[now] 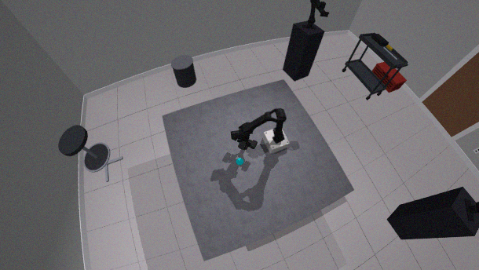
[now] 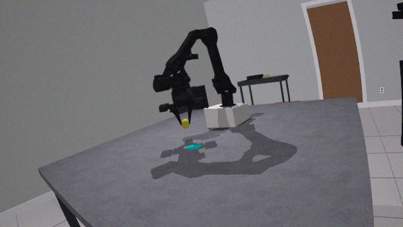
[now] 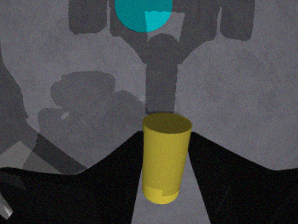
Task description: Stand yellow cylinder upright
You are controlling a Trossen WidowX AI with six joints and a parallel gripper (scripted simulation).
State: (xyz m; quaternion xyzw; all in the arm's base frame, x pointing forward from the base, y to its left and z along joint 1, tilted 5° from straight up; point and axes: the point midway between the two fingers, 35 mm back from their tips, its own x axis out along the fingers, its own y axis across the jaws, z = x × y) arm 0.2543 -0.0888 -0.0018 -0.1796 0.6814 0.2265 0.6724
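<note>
The cyan circle is 8 cm to the left of my gripper tip, 8 cm ahead of it and 7 cm below it. From my gripper tip the other things lie so: yellow tall cylinder 2 cm behind, 1 cm to the right.
</note>
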